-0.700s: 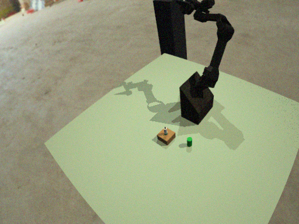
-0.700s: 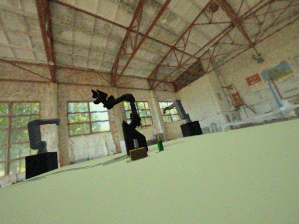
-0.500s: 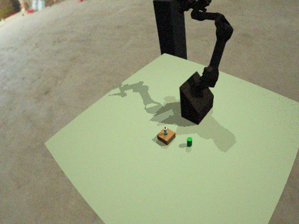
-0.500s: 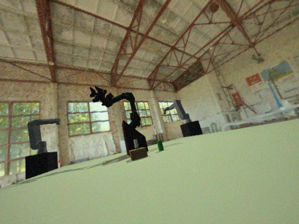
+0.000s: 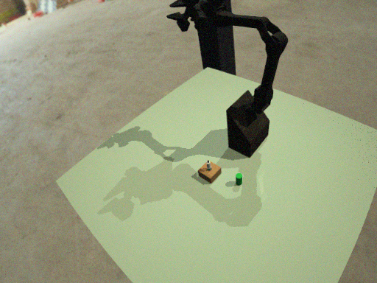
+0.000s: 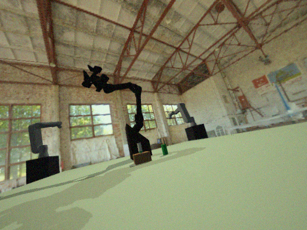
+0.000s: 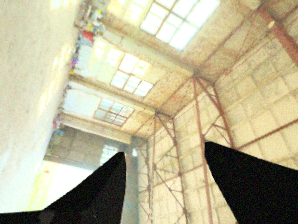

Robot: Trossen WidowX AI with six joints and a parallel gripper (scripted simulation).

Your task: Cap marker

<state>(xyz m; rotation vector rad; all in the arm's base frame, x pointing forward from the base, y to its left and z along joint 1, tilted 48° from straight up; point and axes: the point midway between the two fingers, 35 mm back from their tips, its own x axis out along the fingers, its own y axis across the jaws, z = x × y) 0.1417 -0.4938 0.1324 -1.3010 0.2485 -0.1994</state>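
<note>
The green cap lies 620 mm below my gripper tip, 360 mm to the left of it and 100 mm ahead of it. Round my gripper tip: marker (570 mm below, 230 mm to the left, 140 mm ahead); holder block (620 mm below, 230 mm to the left, 140 mm ahead).
</note>
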